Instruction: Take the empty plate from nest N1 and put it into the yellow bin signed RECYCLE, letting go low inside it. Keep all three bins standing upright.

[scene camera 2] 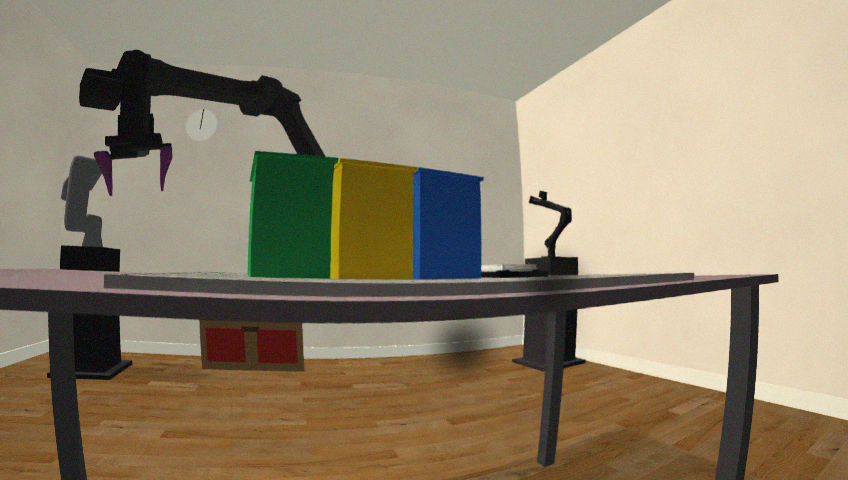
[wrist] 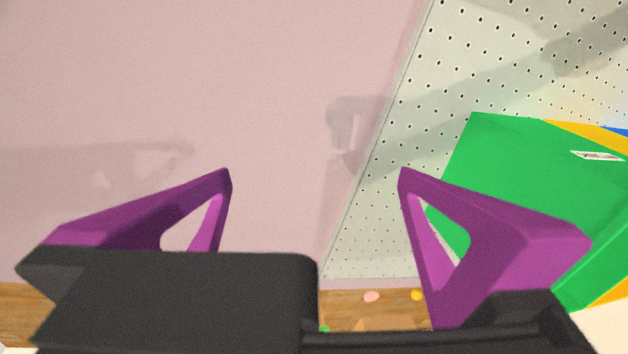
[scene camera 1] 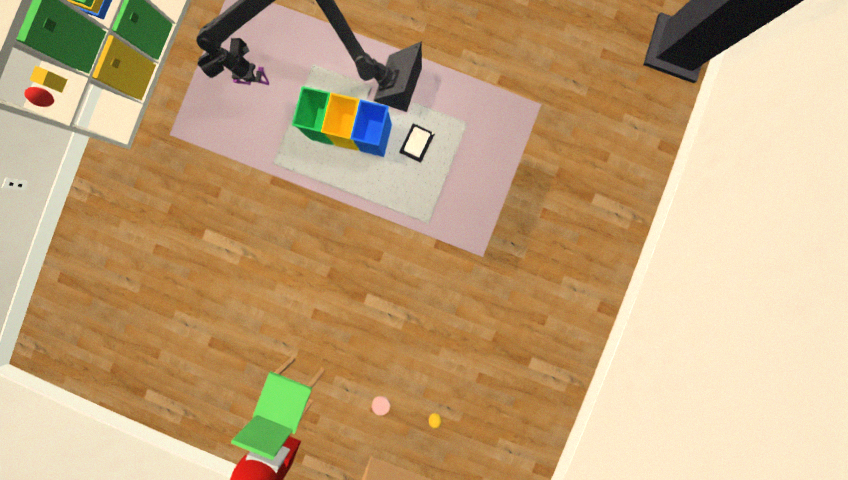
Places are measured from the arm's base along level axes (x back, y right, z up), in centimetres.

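Pixels of known places: gripper, fingertip midpoint: (scene camera 2: 136, 193) (wrist: 314, 176) (scene camera 1: 259, 83); arm's base, link origin: (scene camera 1: 389, 80).
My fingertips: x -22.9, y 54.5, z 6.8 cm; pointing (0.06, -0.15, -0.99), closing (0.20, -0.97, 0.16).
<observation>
Ahead of a thing's pixels: the offset from my fingertips to its middle. "pt": to the spot under its first point. Level surfaces: height alone.
A white rectangular plate {dx +0.5, dy -75.6, dz -11.9 cm} (scene camera 1: 417, 141) (scene camera 2: 508, 267) lies in a black-rimmed nest {pt dx -7.5, dy -75.4, dz -12.8 cm} (scene camera 1: 411, 157), beside the blue bin {dx -3.3, dy -55.4, dz -4.8 cm} (scene camera 1: 371, 123) (scene camera 2: 447, 226). The nest's N1 mark is not readable. The yellow bin {dx -4.4, dy -42.1, dz -4.8 cm} (scene camera 1: 340, 115) (scene camera 2: 374, 220) (wrist: 597, 131) stands upright between the blue bin and the green bin {dx -5.4, dy -28.9, dz -4.8 cm} (scene camera 1: 311, 110) (scene camera 2: 291, 217) (wrist: 525, 170), both also upright. No RECYCLE sign is readable. My gripper (scene camera 1: 254, 81) (scene camera 2: 136, 192) (wrist: 314, 176) is open and empty, with purple fingers pointing down. It hangs above the table on the green bin's side, away from the plate, which does not show in the wrist view.
The bins stand in a tight row on a grey perforated board (scene camera 1: 380, 193) (scene camera 2: 178, 282) (wrist: 425, 107) on the pink table {dz -15.1 cm} (scene camera 1: 499, 136) (wrist: 200, 75). My arm's dark base (scene camera 1: 399, 77) stands behind the bins. A shelf unit with coloured boxes is at the upper left in scene camera 1.
</observation>
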